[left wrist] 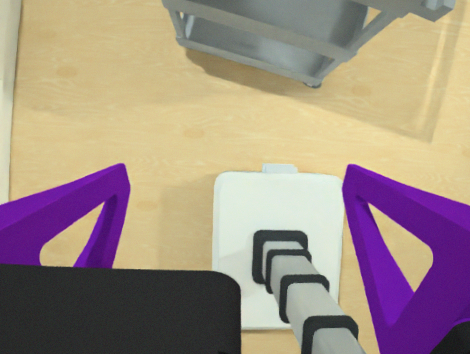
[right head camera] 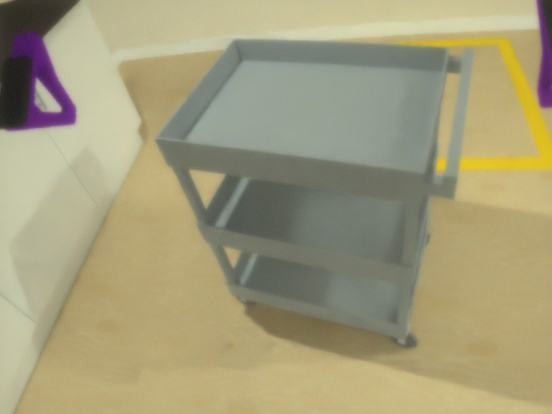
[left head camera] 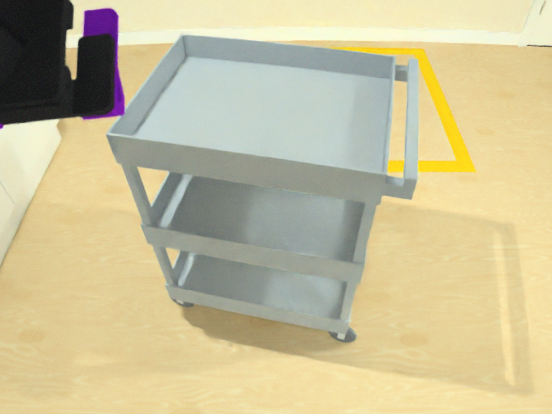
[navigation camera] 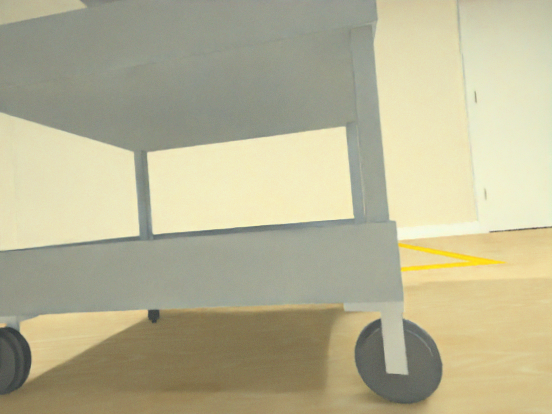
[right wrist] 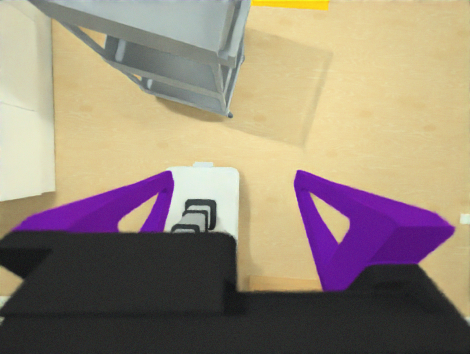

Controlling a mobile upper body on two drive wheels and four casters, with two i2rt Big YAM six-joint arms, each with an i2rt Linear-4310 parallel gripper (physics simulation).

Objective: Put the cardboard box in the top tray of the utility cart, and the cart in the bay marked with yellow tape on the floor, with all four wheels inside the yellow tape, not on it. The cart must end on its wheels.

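The grey three-tray utility cart [left head camera: 250, 162] [right head camera: 300, 162] [left wrist: 260, 25] [right wrist: 150, 37] [navigation camera: 200, 270] stands upright on its wheels. Its top tray holds no box. Its handle [left head camera: 412, 120] [right head camera: 462, 115] is at the right. The yellow tape [left head camera: 444, 110] [right head camera: 500, 164] [right wrist: 290, 4] [navigation camera: 435, 267] lies on the floor behind and right of the cart, partly hidden by it. The cardboard box cannot be made out. My left gripper [left wrist: 236, 176] is open and empty, and shows at upper left in both head views. My right gripper [right wrist: 234, 177] is open and empty.
A white cabinet [left head camera: 20, 165] [right head camera: 65, 200] [right wrist: 25, 125] stands left of the cart. My white base [left wrist: 240, 210] [right wrist: 225, 190] lies below the grippers. A tan strip [right wrist: 285, 283] shows low in the right wrist view, unclear what. A door [navigation camera: 505, 125] is at the right.
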